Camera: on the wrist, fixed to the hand. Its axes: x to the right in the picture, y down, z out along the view.
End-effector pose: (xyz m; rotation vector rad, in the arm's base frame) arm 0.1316 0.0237 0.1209 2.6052 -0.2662 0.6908
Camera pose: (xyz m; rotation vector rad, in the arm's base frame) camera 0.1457 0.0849 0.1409 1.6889 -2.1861 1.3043
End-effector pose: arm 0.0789 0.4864 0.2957 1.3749 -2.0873 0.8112
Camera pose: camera 0.1236 0.4861 0.3442 -0.6867 -2.6298 1.1906
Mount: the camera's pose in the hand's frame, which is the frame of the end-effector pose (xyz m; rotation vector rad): 0.0178 -0.0514 -0.0373 -0.1316 0.2528 1.5563
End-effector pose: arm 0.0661 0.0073 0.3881 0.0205 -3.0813 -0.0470
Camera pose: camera 0.0512 -0.0454 0.4248 -2.0000 -2.0246 -0.1386
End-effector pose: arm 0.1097 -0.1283 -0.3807 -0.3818 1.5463 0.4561
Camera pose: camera 0.1032 -0.1908 -0.4009 0.8151 1.8208 1.7384
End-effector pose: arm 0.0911 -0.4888 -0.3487 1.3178 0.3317 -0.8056
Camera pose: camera 0.0763 -0.4614 -0.4069 1.1303 -0.4522 0.6817
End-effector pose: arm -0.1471 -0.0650 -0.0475 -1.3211 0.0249 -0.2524
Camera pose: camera -0.1445 -0.1156 -0.0053 -1.0575 1.2360 0.9205
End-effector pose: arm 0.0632 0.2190 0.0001 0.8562 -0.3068 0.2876
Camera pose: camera 0.1040 0.2181 -0.0517 0.2774 -0.7028 1.7772
